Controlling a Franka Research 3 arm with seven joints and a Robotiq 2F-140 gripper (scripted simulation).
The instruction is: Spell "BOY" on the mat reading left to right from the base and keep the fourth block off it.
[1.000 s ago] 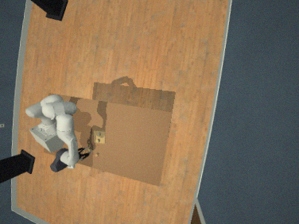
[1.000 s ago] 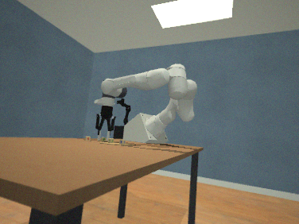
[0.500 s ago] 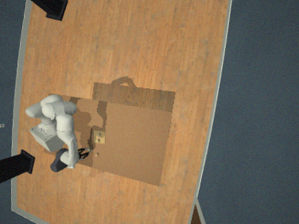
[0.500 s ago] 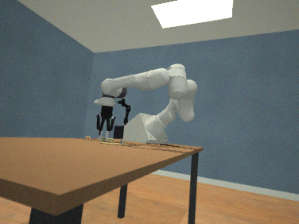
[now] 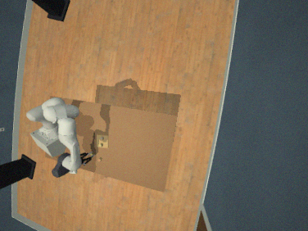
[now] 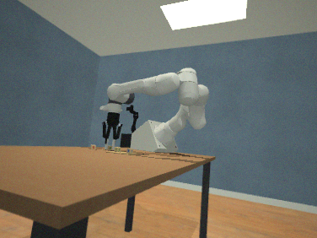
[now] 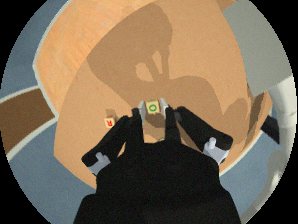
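Right now my hand is 19 cm to the right of the mat, 6 cm short of it and 3 cm above it.
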